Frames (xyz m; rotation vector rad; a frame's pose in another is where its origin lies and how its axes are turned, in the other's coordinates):
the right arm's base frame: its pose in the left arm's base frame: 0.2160 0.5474 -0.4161 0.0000 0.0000 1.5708
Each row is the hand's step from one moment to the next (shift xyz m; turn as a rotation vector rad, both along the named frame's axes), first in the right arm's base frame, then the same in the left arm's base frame.
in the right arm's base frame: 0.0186 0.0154 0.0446 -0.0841 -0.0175 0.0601
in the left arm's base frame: -0.0154 0.0186 0.0446 0.0175 -0.0841 0.0601
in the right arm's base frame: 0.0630 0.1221 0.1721 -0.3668 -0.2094 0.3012
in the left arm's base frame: -0.1221 0.0630 0.1721 0.2094 -0.3668 0.3012
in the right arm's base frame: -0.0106 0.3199 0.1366 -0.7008 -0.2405 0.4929
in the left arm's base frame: -0.3199 -0.0106 0.1366 0.2405 -0.7008 0.4929
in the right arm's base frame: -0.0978 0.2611 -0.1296 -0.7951 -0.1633 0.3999
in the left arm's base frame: -0.2611 -0.0978 -0.1296 0.1633 -0.7951 0.3999
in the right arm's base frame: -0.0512 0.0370 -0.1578 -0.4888 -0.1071 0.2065
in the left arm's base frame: -0.0370 -0.0512 -0.1578 0.1071 -0.4888 0.2065
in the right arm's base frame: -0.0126 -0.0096 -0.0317 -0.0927 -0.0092 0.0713
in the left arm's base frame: 0.0096 -0.0126 -0.0317 0.0092 -0.0927 0.0713
